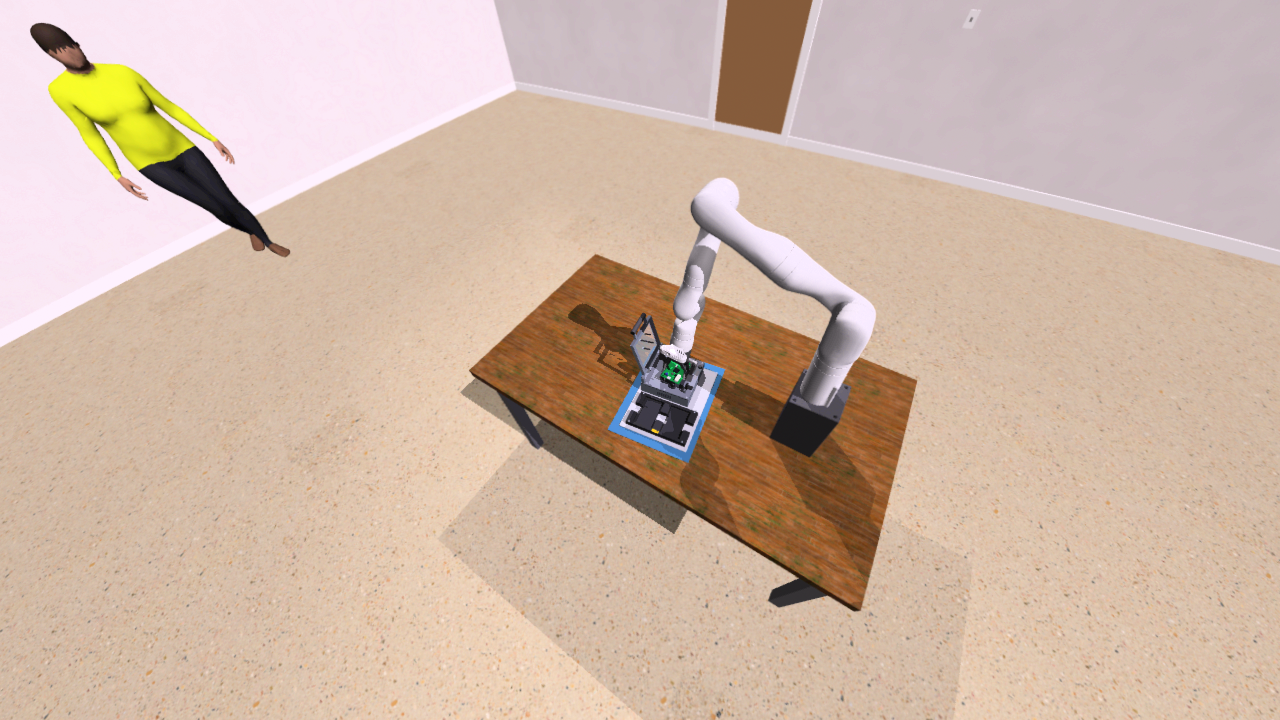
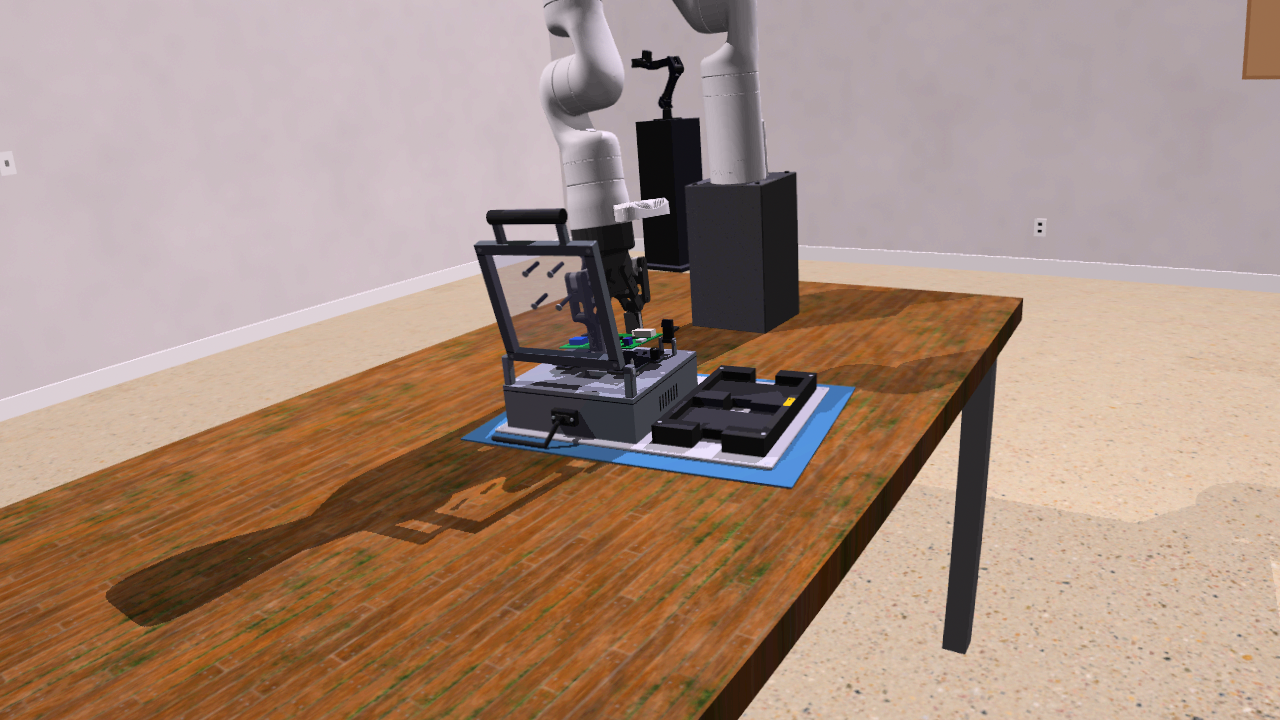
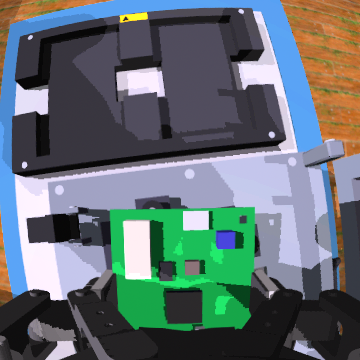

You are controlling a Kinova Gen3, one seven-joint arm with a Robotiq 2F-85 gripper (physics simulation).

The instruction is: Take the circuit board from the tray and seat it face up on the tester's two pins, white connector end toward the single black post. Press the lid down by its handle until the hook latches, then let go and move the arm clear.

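Places are measured from the arm's base along level axes (x back, y left, z down), in metres.
Pixels of known places: gripper, fingertip midpoint: (image 1: 674, 373) (image 3: 183, 287); arm's base, origin of the base link: (image 1: 816, 392) (image 2: 738, 179).
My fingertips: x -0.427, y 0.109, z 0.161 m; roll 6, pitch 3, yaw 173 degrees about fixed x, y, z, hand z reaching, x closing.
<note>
Ahead of a thing's pixels: the offset from my fingertips to its top centre. "spot": to the spot under its first point. Level surfaces: height alone.
The green circuit board @[dx -0.001, dy -0.012, dz -0.021 m] (image 1: 673, 372) (image 2: 646, 340) (image 3: 145, 300) is face up and about level, low over the grey tester (image 1: 671, 392) (image 2: 617, 417) (image 3: 125, 184). My gripper (image 2: 614, 329) (image 3: 183, 287) is shut on the board's two side edges. The white connector @[dx +0.026, dy +0.020, dz -0.021 m] (image 3: 137, 249) end faces the black upright piece @[spot: dx +0.067, dy +0.023, dz -0.009 m] (image 2: 667, 330) (image 3: 47, 228). The board hides the pins, and I cannot tell whether it touches them. The clear lid (image 1: 640, 347) (image 2: 497, 300) (image 3: 347, 181) stands open, its black handle @[dx -0.144, dy +0.021, dz -0.193 m] (image 2: 526, 215) at the top. The black tray (image 2: 760, 443) (image 3: 150, 158) holds no board.
The tray and tester stand side by side on a blue-edged mat @[dz +0.081 m] (image 2: 827, 429) (image 3: 295, 50) on the wooden table @[dz +0.083 m] (image 1: 787, 483) (image 2: 447, 573). The raised lid stands close beside my fingers. A black cable plug @[dx -0.116, dy +0.013, dz +0.047 m] (image 2: 563, 416) sticks out of the tester. A person (image 1: 125, 107) is far from the table.
</note>
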